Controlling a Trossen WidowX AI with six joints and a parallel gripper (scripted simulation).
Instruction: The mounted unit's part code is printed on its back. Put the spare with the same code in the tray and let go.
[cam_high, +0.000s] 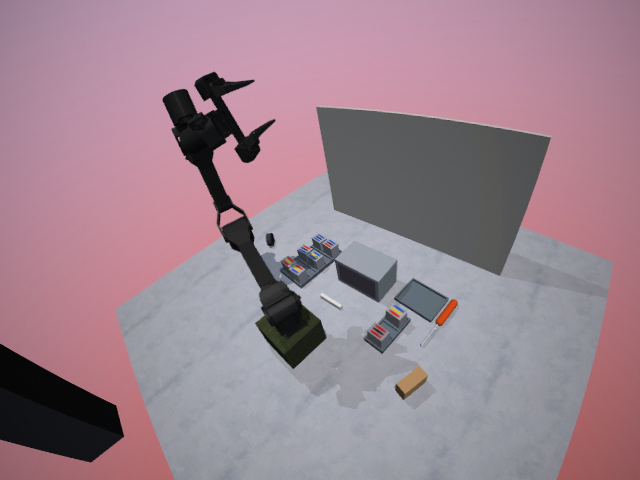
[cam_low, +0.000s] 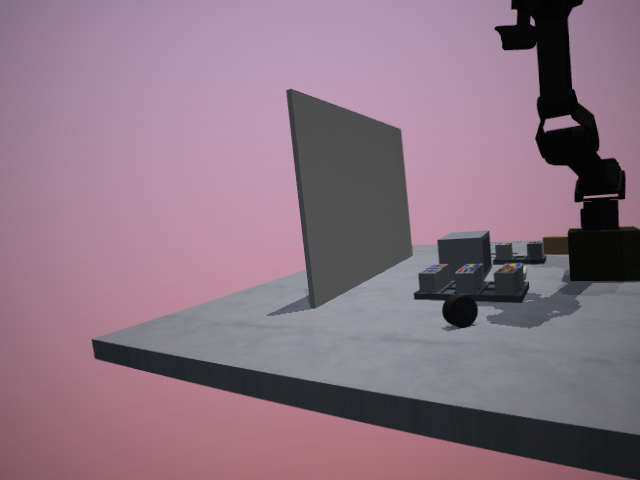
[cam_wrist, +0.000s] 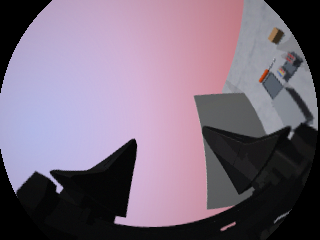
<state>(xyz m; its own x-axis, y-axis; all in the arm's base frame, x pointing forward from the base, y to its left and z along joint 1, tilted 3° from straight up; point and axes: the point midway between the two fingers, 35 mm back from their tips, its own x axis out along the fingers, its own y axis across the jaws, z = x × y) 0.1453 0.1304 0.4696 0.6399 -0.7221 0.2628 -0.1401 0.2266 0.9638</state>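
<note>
The dark rack lies 30 mm ahead of my gripper tip, 250 mm to the right of it and 580 mm below it. From my gripper tip the other things lie so: white stick (60 mm to the right, 580 mm below); then grey wall panel (390 mm ahead, 70 mm to the right, 360 mm below); then mounted unit (130 mm ahead, 80 mm to the right, 530 mm below).
</note>
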